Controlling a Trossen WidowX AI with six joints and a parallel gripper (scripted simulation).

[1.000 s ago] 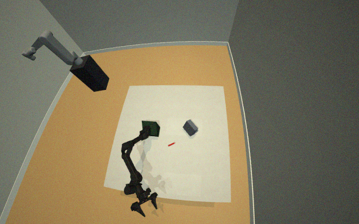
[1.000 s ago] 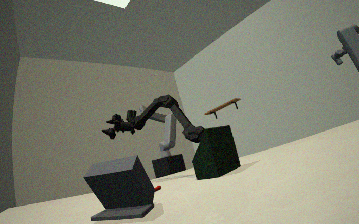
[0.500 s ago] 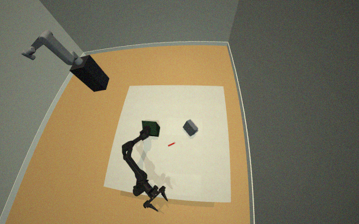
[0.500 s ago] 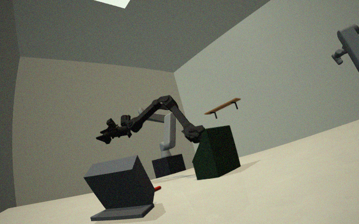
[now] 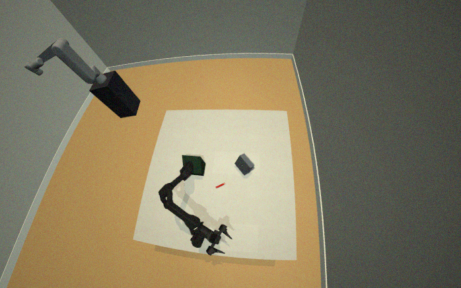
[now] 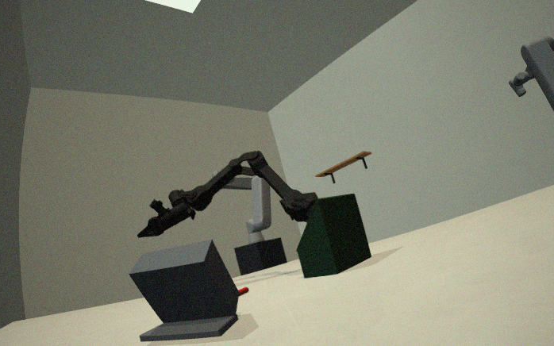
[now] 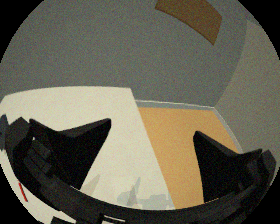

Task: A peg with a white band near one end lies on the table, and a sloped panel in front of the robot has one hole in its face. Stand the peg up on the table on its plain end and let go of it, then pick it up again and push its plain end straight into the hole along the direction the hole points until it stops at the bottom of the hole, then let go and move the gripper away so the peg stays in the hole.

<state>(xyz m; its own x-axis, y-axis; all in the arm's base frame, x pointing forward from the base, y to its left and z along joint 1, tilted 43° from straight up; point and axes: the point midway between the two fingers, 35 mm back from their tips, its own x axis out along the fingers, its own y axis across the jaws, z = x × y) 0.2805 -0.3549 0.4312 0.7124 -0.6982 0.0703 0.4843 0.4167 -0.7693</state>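
Now: gripper tip 420 mm to the right of the red peg, 230 mm above it and 50 mm past it. Also, from my gripper tip: grey sloped panel: 560 mm to the left, 160 mm below, 150 mm ahead.
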